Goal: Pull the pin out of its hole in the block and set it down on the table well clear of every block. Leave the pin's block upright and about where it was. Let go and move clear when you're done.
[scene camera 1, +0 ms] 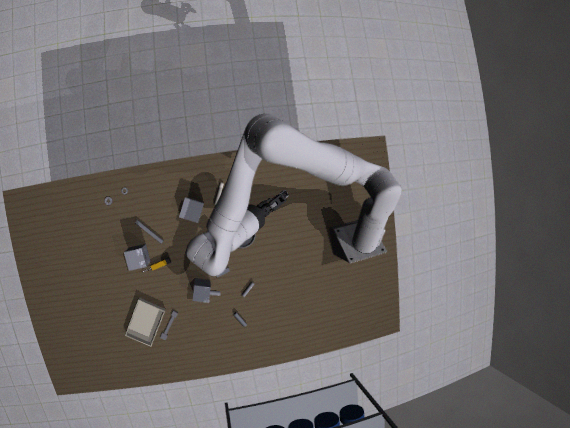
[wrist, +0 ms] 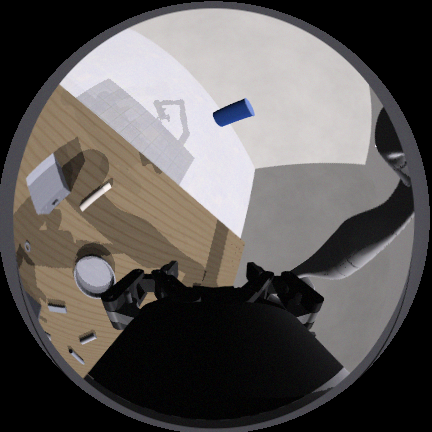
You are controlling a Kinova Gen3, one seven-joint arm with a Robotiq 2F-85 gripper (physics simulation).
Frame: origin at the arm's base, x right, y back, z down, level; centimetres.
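Seen in the pictures: gripper, between the fingertips: (scene camera 1: 275, 198) (wrist: 212, 269); arm's base, origin of its link: (scene camera 1: 364, 242).
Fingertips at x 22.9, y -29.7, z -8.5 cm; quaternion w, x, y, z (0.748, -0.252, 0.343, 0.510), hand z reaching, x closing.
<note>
Pixels of each thing's middle, then the offset from my fingertips to it.
- short grey pin, middle of its body: (scene camera 1: 212, 292) dx -28.1, dy -26.1, dz +13.7 cm
- second grey block, middle of its body: (wrist: 48, 185) (scene camera 1: 191, 209) dx +1.1, dy -26.1, dz +16.8 cm
- third grey block, middle of its body: (scene camera 1: 137, 256) dx -10.2, dy -48.8, dz +15.3 cm
- round dish, middle of its body: (wrist: 94, 276) (scene camera 1: 241, 234) dx -11.2, dy -11.0, dz +18.8 cm
- white stick, middle of its body: (wrist: 94, 195) (scene camera 1: 218, 194) dx +4.2, dy -15.8, dz +19.1 cm
- yellow-handled tool, middle of its body: (scene camera 1: 155, 265) dx -15.4, dy -43.9, dz +18.9 cm
- grey bar, middle of its body: (scene camera 1: 149, 231) dx -3.1, dy -43.1, dz +19.2 cm
- dumbbell-shaped part, middle of its body: (scene camera 1: 169, 325) dx -38.8, dy -45.9, dz +19.4 cm
- cream tray, middle of its body: (scene camera 1: 145, 322) dx -35.2, dy -54.3, dz +18.4 cm
A grey block (scene camera 1: 201, 291) stands in the lower middle of the table in the scene view. A short grey pin (scene camera 1: 215, 293) sticks out of its right side, lying level. A second grey block (scene camera 1: 191, 209) (wrist: 48, 185) has a dark, empty-looking hole in one face in the wrist view. A third grey block (scene camera 1: 136, 257) stands further left. My gripper (scene camera 1: 286, 195) (wrist: 212, 269) is open and empty, high above the table and tilted sideways, well away from the pin and its block. The pin's seat inside the block is hidden.
Loose grey cylinders (scene camera 1: 248, 289) (scene camera 1: 240, 319) lie right of the pin's block. A round dish (wrist: 94, 275), a white stick (scene camera 1: 220, 192) (wrist: 95, 196), a yellow-handled tool (scene camera 1: 159, 265), a grey bar (scene camera 1: 149, 231), a dumbbell-shaped part (scene camera 1: 169, 325) and a cream tray (scene camera 1: 145, 320) are also on the table.
</note>
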